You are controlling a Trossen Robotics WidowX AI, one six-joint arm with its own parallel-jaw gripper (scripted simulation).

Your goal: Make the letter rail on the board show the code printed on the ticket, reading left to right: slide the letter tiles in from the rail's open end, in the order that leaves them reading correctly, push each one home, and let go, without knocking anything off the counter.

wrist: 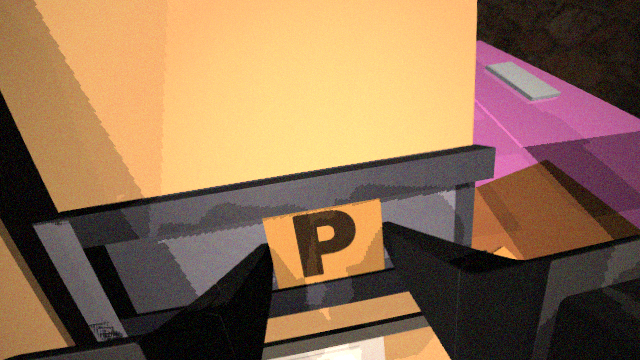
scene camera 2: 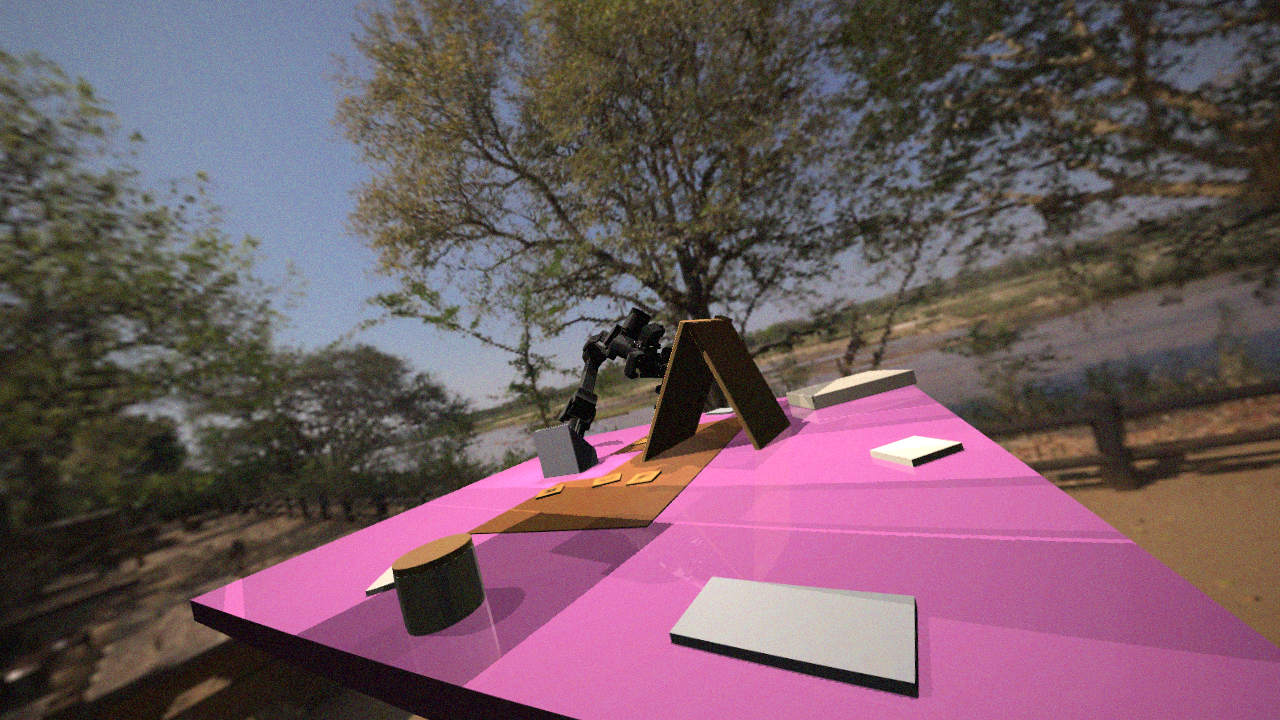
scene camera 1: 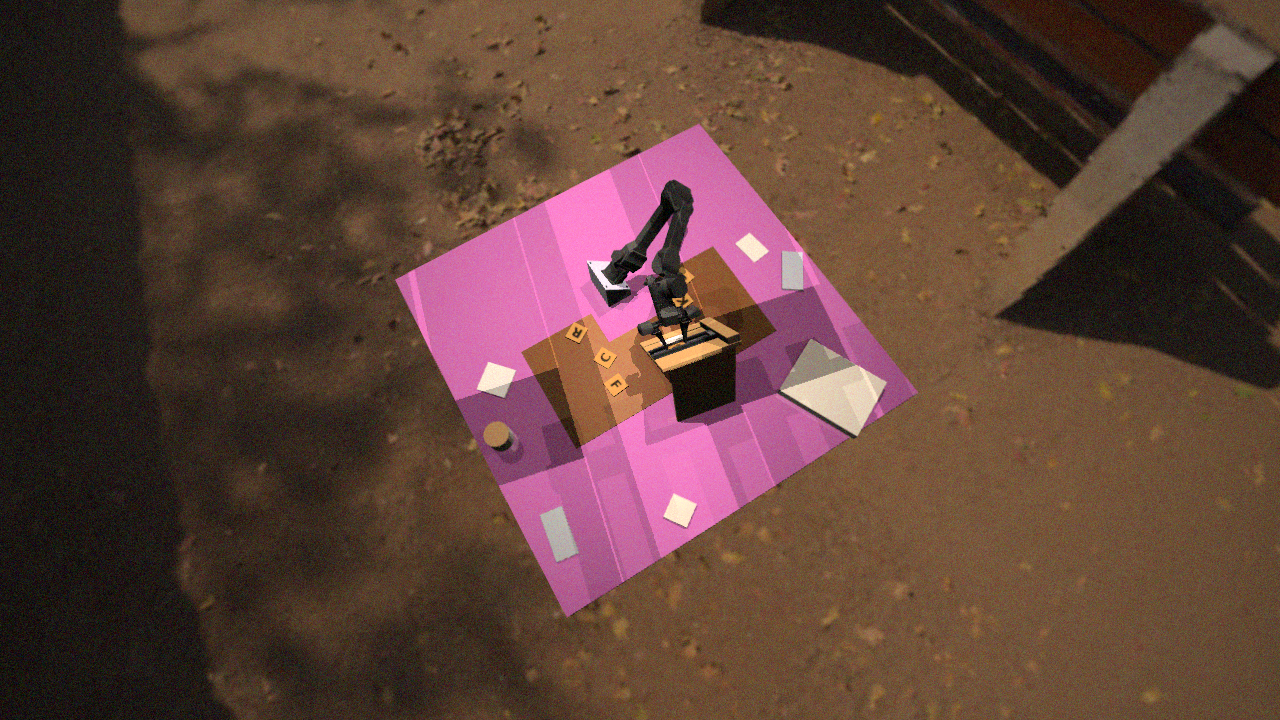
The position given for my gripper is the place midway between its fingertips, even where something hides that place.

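Note:
Scene camera 2 shows my gripper (scene camera 2: 680, 374), and my gripper holds a letter tile (wrist: 310, 246). The same camera gives me a large pale slab (scene camera 2: 869, 383) and a brown mat (scene camera 2: 579, 506). In scene camera 1 I see the slab (scene camera 1: 840, 393), the mat (scene camera 1: 573, 383) and my gripper (scene camera 1: 676, 346). The wrist view has my gripper (wrist: 326, 241), the mat (wrist: 539, 210) and an orange board (wrist: 148, 148). The wrist view does not show the large pale slab, which is hidden by the orange board.

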